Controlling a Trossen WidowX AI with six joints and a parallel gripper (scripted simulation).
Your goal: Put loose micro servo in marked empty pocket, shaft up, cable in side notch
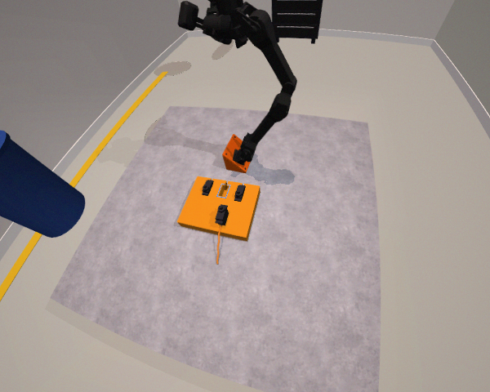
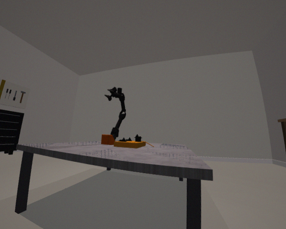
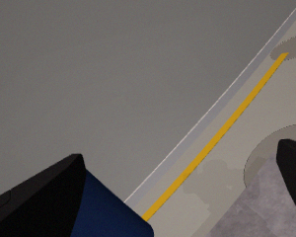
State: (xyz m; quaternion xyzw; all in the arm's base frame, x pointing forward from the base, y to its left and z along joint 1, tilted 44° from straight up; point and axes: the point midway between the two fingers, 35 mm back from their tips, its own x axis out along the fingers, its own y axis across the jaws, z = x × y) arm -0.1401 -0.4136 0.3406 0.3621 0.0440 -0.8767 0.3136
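The orange deck is 580 mm below my gripper tip, 370 mm ahead of it and 50 mm to the left of it.
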